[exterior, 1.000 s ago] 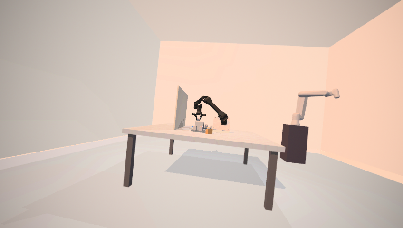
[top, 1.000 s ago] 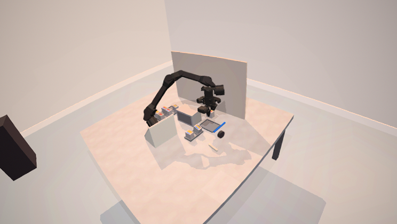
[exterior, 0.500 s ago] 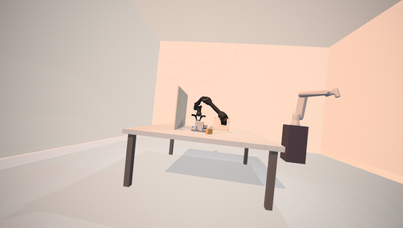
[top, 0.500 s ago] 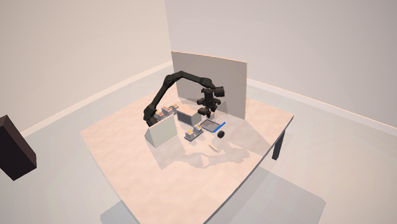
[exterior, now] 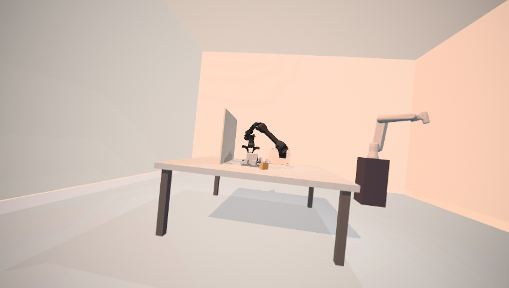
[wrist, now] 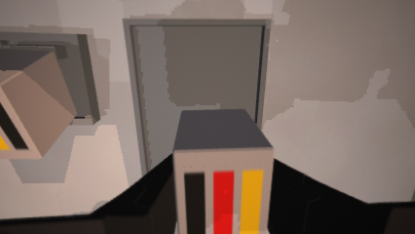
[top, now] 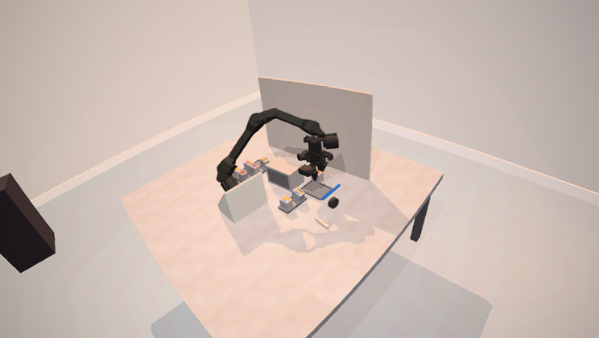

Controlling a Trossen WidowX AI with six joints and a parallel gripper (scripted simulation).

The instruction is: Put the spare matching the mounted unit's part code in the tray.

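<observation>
Now: the grey tray 10 mm behind my gripper tip, 10 mm to the left of it and 60 mm below it. Round my gripper tip: black puck: 50 mm behind, 140 mm to the right, 40 mm below; then blue rod: 20 mm ahead, 60 mm to the right, 60 mm below; then spare block: 20 mm above.
</observation>
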